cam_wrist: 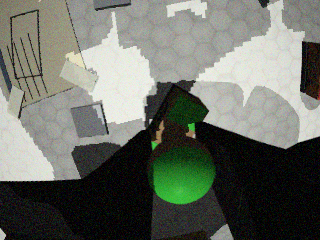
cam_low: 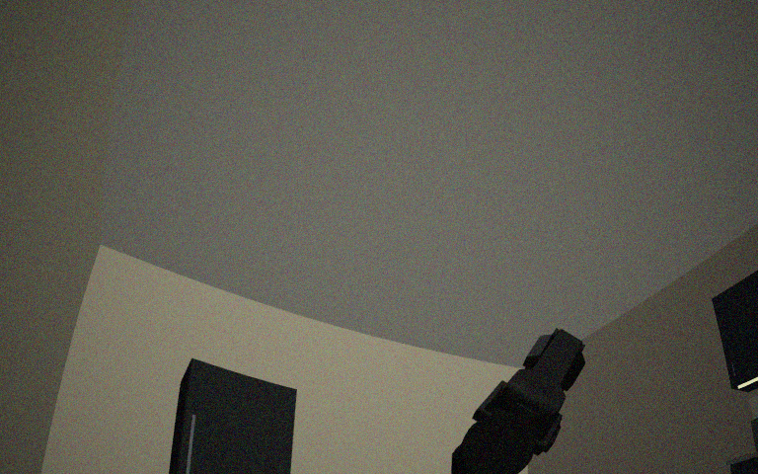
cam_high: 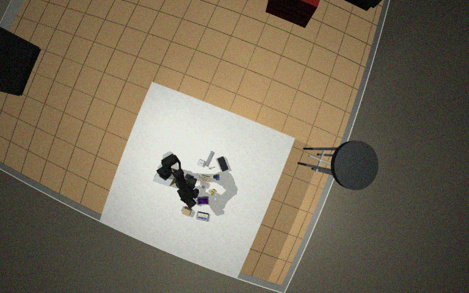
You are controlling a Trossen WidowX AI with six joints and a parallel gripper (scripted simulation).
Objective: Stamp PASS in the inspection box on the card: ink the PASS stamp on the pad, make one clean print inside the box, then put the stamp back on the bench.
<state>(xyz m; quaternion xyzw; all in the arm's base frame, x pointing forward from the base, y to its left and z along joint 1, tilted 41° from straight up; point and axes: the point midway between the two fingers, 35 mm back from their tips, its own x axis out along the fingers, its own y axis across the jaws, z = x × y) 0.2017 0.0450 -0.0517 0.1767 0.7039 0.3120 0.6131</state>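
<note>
The purple ink pad is 13 cm ahead of my gripper tip, 6 cm to the right of it and 3 cm below it. Round my gripper tip: cream card 6 cm ahead, 10 cm to the left, 4 cm below; red-knobbed stamp 4 cm ahead, 11 cm to the right, 2 cm below; PASS stamp right at my gripper tip.
</note>
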